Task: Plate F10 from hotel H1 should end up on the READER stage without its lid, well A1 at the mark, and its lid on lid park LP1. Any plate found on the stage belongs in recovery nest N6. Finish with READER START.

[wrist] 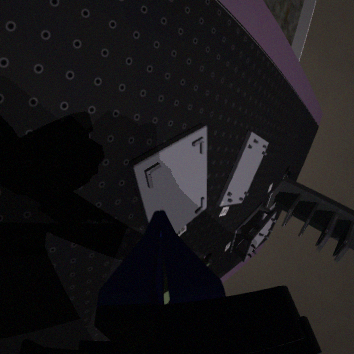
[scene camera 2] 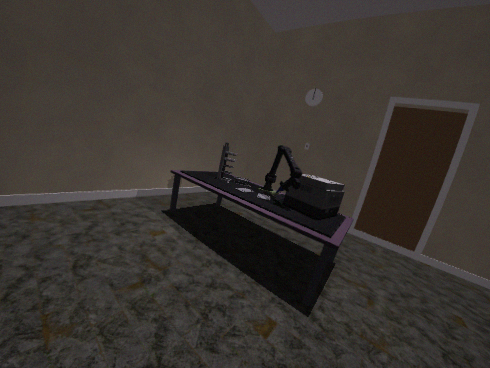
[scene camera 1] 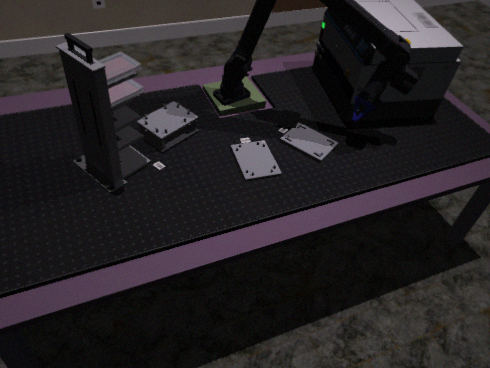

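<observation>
My gripper has blue fingers; it is shut and empty, in front of the reader's dark side. The reader is a large box with a pale top and a green light. No stage or plate on it can be made out. The hotel tower stands at the left. It holds an upper pinkish plate and a lower pinkish plate on its upper shelves. Their names, lids and well marks cannot be read.
A flat pad with corner brackets lies nearest the gripper. A flat pad with pegs lies beside it. A raised block with pegs stands near the tower. Small label cards are too small to read. The arm base stands on a green plate.
</observation>
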